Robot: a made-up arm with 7 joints. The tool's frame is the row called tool.
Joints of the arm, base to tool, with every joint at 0 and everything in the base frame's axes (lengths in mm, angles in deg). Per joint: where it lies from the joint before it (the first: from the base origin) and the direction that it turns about. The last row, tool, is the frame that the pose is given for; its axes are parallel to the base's.
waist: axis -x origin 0 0 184
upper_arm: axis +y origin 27 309 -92
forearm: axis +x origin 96 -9 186
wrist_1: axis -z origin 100 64 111
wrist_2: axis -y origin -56 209 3
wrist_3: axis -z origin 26 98 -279
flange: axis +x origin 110 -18 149
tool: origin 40 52 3
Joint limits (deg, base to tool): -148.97..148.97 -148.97..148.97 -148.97..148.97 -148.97..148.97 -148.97..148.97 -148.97..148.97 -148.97..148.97
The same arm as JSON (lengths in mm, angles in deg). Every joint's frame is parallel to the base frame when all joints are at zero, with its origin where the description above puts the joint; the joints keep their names.
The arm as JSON. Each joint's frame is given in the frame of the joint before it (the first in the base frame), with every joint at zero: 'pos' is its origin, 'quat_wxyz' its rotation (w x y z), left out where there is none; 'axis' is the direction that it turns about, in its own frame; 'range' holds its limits. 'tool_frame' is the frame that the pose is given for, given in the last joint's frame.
{
  "length_unit": "mm",
  "angle_unit": "deg",
  "joints": [
    {
      "joint": "waist",
      "pos": [
        0.0,
        0.0,
        184.0
      ],
      "axis": "-x",
      "range": [
        -148.97,
        148.97
      ]
    },
    {
      "joint": "upper_arm",
      "pos": [
        27.0,
        309.0,
        -92.0
      ],
      "axis": "+y",
      "range": [
        -148.97,
        148.97
      ]
    },
    {
      "joint": "forearm",
      "pos": [
        96.0,
        -9.0,
        186.0
      ],
      "axis": "+x",
      "range": [
        -148.97,
        148.97
      ]
    },
    {
      "joint": "wrist_1",
      "pos": [
        100.0,
        64.0,
        111.0
      ],
      "axis": "-z",
      "range": [
        -148.97,
        148.97
      ]
    },
    {
      "joint": "wrist_2",
      "pos": [
        -56.0,
        209.0,
        3.0
      ],
      "axis": "-y",
      "range": [
        -148.97,
        148.97
      ]
    },
    {
      "joint": "wrist_3",
      "pos": [
        26.0,
        98.0,
        -279.0
      ],
      "axis": "-z",
      "range": [
        -148.97,
        148.97
      ]
    },
    {
      "joint": "flange",
      "pos": [
        110.0,
        -18.0,
        149.0
      ],
      "axis": "+x",
      "range": [
        -148.97,
        148.97
      ]
    }
  ],
  "tool_frame": {
    "pos": [
      40.0,
      52.0,
      3.0
    ]
  }
}

